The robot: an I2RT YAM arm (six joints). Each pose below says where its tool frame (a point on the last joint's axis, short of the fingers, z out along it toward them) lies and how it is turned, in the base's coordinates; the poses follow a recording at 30 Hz.
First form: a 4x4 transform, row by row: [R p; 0 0 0 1], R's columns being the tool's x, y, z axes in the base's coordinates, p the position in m. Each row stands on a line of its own.
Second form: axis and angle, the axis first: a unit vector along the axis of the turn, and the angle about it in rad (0 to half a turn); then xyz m. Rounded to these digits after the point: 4 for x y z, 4 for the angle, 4 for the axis. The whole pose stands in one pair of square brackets.
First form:
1:
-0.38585 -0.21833 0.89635 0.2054
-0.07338 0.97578 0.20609 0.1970
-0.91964 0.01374 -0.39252 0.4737
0 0 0 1
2:
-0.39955 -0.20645 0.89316 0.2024
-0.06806 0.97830 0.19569 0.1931
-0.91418 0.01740 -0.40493 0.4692
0 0 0 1
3:
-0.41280 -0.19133 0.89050 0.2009
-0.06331 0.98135 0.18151 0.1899
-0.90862 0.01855 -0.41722 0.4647
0 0 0 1
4:
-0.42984 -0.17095 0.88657 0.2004
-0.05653 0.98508 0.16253 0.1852
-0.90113 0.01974 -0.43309 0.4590
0 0 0 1
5:
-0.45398 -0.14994 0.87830 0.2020
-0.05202 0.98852 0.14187 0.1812
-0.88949 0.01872 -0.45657 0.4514
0 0 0 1
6:
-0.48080 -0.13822 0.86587 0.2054
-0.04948 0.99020 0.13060 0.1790
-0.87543 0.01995 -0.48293 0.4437
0 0 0 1
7:
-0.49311 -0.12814 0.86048 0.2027
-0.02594 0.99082 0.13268 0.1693
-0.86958 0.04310 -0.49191 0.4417
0 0 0 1
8:
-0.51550 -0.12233 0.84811 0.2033
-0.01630 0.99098 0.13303 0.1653
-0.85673 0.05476 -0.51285 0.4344
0 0 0 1
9:
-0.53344 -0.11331 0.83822 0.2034
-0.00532 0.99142 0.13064 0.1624
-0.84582 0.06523 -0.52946 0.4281
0 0 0 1
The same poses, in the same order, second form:
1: [-0.1050 0.9913 0.0791 1.9837 0.2054 0.1970 0.4737]
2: [-0.0979 0.9923 0.0760 1.9966 0.2024 0.1931 0.4692]
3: [-0.0900 0.9934 0.0707 2.0090 0.2009 0.1899 0.4647]
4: [-0.0795 0.9948 0.0637 2.0252 0.2004 0.1852 0.4590]
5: [-0.0694 0.9961 0.0552 2.0499 0.2020 0.1812 0.4514]
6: [-0.0633 0.9967 0.0508 2.0792 0.2054 0.1790 0.4437]
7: [-0.0516 0.9969 0.0589 2.0910 0.2027 0.1693 0.4417]
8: [-0.0458 0.9970 0.0620 2.1161 0.2033 0.1653 0.4344]
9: [-0.0387 0.9972 0.0639 2.1362 0.2034 0.1624 0.4281]
